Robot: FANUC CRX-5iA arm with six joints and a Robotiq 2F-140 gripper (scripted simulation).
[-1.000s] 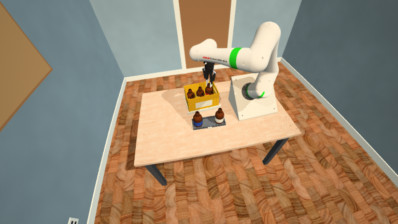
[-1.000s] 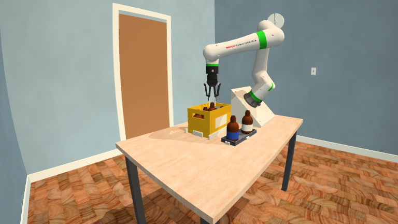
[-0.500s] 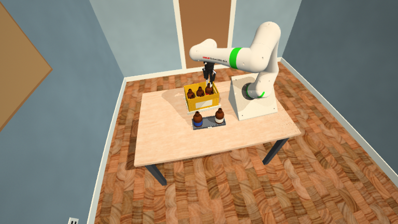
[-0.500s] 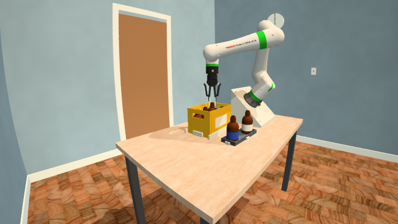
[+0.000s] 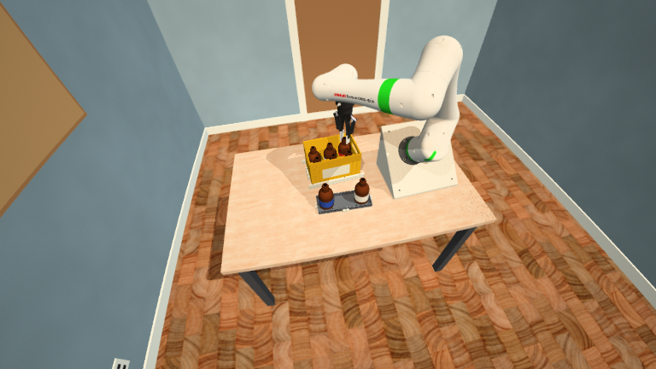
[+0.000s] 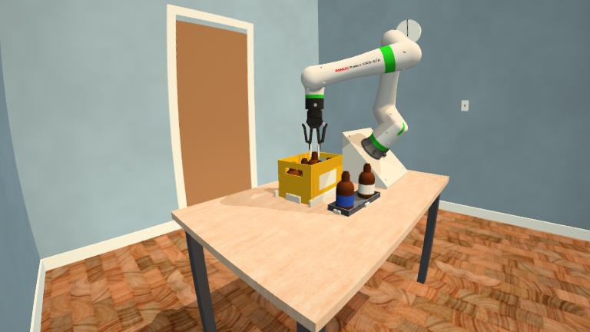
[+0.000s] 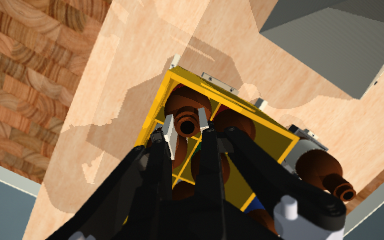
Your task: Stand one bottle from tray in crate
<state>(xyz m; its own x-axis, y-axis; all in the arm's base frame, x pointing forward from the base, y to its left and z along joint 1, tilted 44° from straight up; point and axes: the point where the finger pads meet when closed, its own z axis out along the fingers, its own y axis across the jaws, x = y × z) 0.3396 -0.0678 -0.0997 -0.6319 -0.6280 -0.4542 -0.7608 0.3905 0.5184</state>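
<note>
Now: the yellow crate 80 mm ahead of my hand, 60 mm to the left of it and 110 mm below it. From my hand the other things lie so: dark tray 30 mm ahead, 290 mm to the left, 180 mm below; blue-labelled bottle 120 mm ahead, 300 mm to the left, 110 mm below.
</note>
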